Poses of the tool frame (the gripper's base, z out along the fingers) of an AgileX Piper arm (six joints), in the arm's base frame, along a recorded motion.
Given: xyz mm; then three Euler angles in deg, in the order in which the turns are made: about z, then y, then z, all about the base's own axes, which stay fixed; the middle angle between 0 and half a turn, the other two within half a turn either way.
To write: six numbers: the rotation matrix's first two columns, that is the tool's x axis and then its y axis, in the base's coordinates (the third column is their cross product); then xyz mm. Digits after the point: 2 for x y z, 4 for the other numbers.
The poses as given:
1: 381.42 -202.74 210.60 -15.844 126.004 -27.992
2: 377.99 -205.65 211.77 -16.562 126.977 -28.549
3: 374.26 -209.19 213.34 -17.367 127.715 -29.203
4: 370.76 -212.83 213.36 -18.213 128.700 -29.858
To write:
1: -0.6275 0.0243 -0.7782 0.3098 0.9248 -0.2209 381.42 -202.74 210.60
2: -0.6427 0.0251 -0.7657 0.3075 0.9239 -0.2277 377.99 -205.65 211.77
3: -0.6553 0.0243 -0.7550 0.3063 0.9222 -0.2361 374.26 -209.19 213.34
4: -0.6707 0.0246 -0.7413 0.3034 0.9211 -0.2439 370.76 -212.83 213.36
